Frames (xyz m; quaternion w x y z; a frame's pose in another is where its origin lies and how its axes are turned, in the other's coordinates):
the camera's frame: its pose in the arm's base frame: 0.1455 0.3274 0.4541 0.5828 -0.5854 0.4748 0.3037
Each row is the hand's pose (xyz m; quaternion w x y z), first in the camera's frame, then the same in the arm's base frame.
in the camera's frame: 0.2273 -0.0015 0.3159 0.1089 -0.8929 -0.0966 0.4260
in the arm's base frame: 0.2923 0.5880 0.2050 0.5428 0.3525 0.0264 -0.7619
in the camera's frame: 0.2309 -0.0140 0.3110 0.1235 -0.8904 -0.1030 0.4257
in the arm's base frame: 0.3040 0.5809 0.2074 0.5297 0.3578 0.0226 -0.7687
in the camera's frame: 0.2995 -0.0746 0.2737 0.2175 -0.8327 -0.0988 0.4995
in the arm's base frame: 0.3767 0.5229 0.1740 0.4655 0.3455 -0.0852 -0.8104
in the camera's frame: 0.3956 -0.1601 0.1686 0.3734 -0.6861 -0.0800 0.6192
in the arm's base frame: 0.4688 0.3904 0.1346 0.3341 0.3002 -0.2848 -0.8469
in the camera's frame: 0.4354 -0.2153 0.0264 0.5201 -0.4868 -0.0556 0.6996
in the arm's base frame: 0.5054 0.2371 0.1395 0.1679 0.2391 -0.4762 -0.8294
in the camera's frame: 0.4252 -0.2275 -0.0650 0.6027 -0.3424 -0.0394 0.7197
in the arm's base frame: 0.4947 0.1488 0.1661 0.0491 0.1987 -0.5805 -0.7881
